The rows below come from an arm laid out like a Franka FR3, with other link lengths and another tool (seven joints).
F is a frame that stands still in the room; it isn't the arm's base.
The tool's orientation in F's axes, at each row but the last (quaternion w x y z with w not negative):
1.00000 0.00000 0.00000 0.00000
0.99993 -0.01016 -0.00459 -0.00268
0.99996 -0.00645 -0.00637 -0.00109
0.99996 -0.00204 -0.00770 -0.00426
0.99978 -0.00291 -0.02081 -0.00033
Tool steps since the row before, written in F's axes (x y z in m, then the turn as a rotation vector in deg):
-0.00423 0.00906 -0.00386 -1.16 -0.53 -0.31
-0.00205 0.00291 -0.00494 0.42 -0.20 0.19
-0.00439 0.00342 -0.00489 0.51 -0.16 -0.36
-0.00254 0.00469 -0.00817 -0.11 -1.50 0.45
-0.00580 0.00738 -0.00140 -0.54 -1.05 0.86
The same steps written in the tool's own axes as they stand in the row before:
-0.00423 0.00906 -0.00386 -1.16 -0.53 -0.31
-0.00211 0.00300 -0.00486 0.42 -0.20 0.18
-0.00446 0.00347 -0.00479 0.51 -0.15 -0.37
-0.00271 0.00470 -0.00811 -0.09 -1.50 0.45
-0.00586 0.00738 -0.00111 -0.50 -1.06 0.88

